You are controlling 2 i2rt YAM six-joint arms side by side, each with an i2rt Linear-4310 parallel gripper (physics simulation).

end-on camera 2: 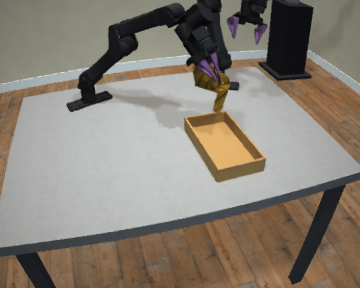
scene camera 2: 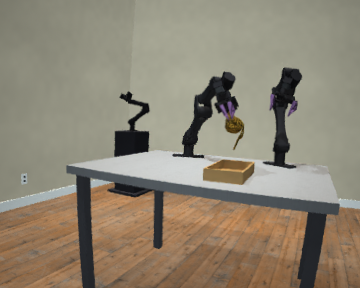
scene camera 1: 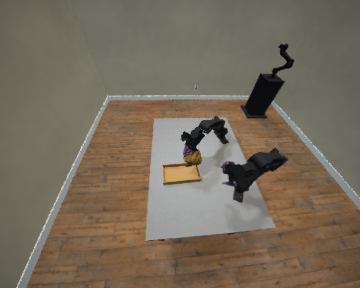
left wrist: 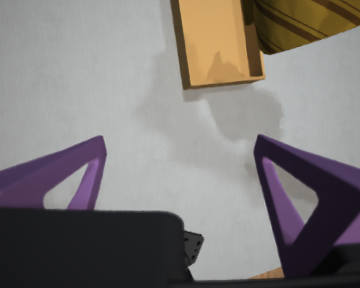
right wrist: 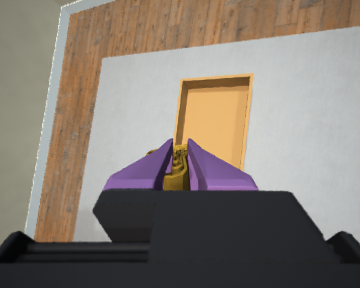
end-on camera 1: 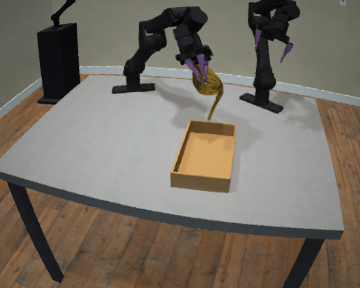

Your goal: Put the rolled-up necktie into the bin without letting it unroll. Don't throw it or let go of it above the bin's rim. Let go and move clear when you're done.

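The gold necktie [scene camera 1: 193, 157] [scene camera 2: 234, 125] [end-on camera 1: 208, 86] [end-on camera 2: 205, 80] [left wrist: 305, 22] [right wrist: 176, 181] is a coil with dark stripes, and a short tail hangs below it. My right gripper [scene camera 2: 229, 117] [end-on camera 1: 202, 79] [end-on camera 2: 215, 77] [right wrist: 180, 144] is shut on it and holds it in the air, high above the table. The orange bin [scene camera 1: 181, 174] [scene camera 2: 222, 176] [end-on camera 1: 200, 182] [end-on camera 2: 241, 170] [left wrist: 186, 60] [right wrist: 251, 100] is an open, shallow box. In both end-on views the necktie shows over the bin's far end. My left gripper [scene camera 2: 282, 111] [end-on camera 1: 270, 54] [end-on camera 2: 246, 35] [left wrist: 180, 143] is open and empty, off to the right in end-on camera 1.
The bin stands on the grey table [scene camera 1: 170, 215] [scene camera 2: 125, 167] [end-on camera 1: 100, 150] [end-on camera 2: 100, 165]. Both arms' bases stand along the far table edge in end-on camera 1. A black pedestal [scene camera 1: 263, 95] [scene camera 2: 131, 145] [end-on camera 1: 59, 62] [end-on camera 2: 290, 40] with a small arm stands beyond the table.
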